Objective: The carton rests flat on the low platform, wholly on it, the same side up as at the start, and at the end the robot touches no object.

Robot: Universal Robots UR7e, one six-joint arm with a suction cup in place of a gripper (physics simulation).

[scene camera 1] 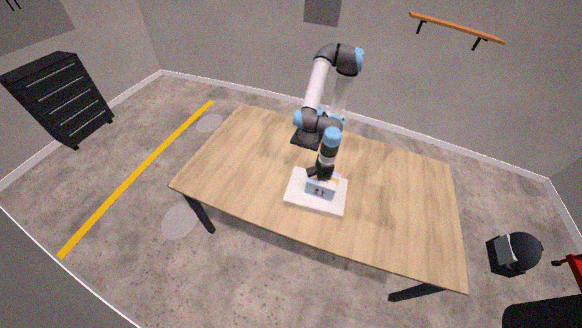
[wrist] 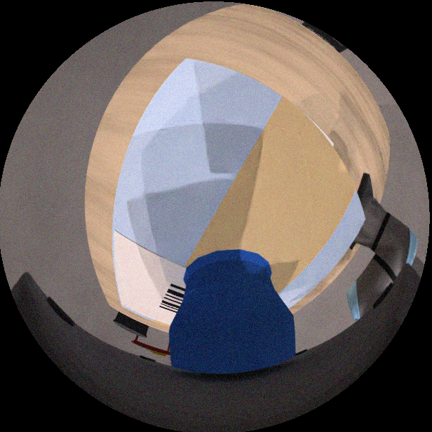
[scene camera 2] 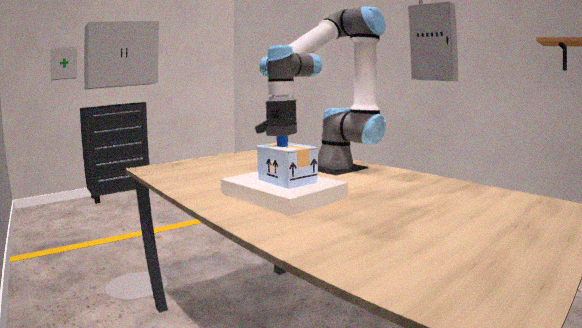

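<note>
The suction cup (wrist: 231, 319) is visible. A low platform (scene camera 1: 295, 197) (scene camera 2: 246, 187) is in the scene, as is a carton (scene camera 2: 296, 165) (wrist: 218, 161).
</note>
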